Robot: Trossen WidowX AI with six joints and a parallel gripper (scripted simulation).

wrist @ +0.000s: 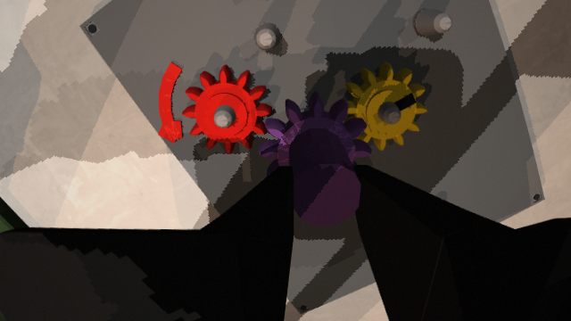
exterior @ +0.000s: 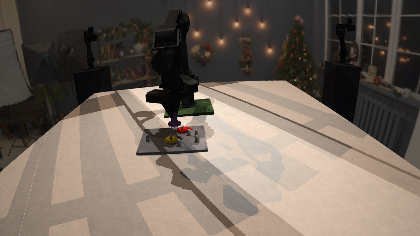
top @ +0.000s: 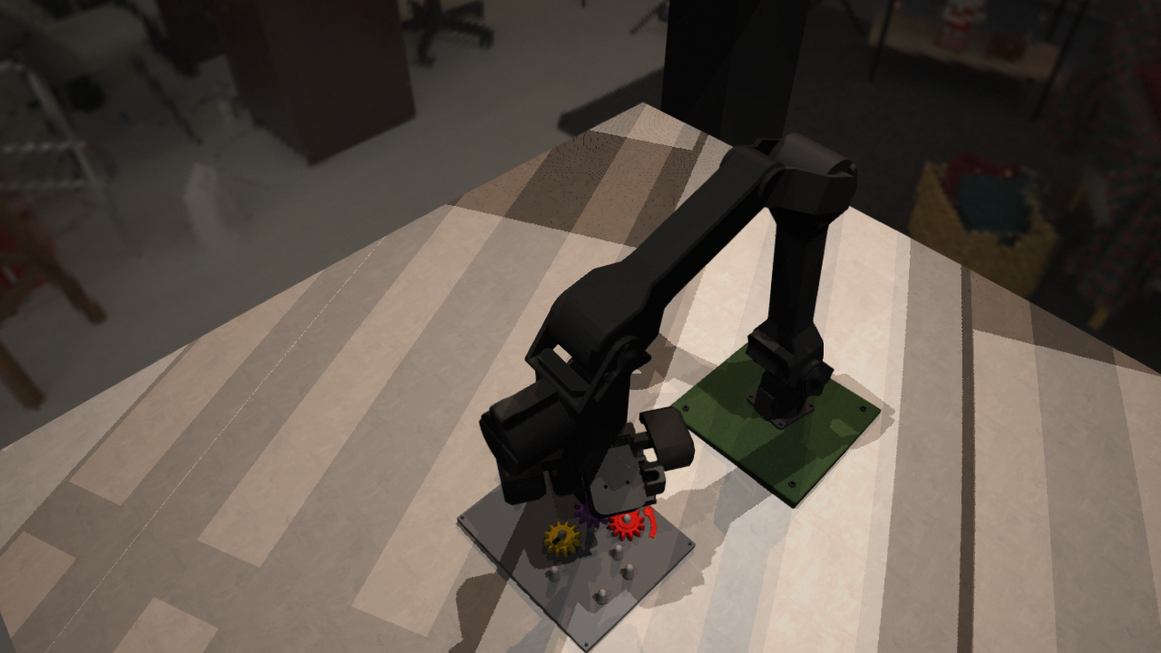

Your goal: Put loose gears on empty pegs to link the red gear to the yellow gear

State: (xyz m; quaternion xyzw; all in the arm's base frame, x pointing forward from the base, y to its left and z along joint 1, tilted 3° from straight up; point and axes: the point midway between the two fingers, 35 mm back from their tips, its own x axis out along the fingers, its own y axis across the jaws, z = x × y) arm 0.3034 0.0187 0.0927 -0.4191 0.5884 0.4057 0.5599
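Now: the yellow striped gear 60 mm below my gripper tip, 40 mm ahead of it and 10 mm to the right of it. The rest, counted from my gripper tip: red arrow (60 mm below, 60 mm behind, 30 mm to the left); red gear (60 mm below, 30 mm behind, 20 mm to the left); purple gear (10 mm below).
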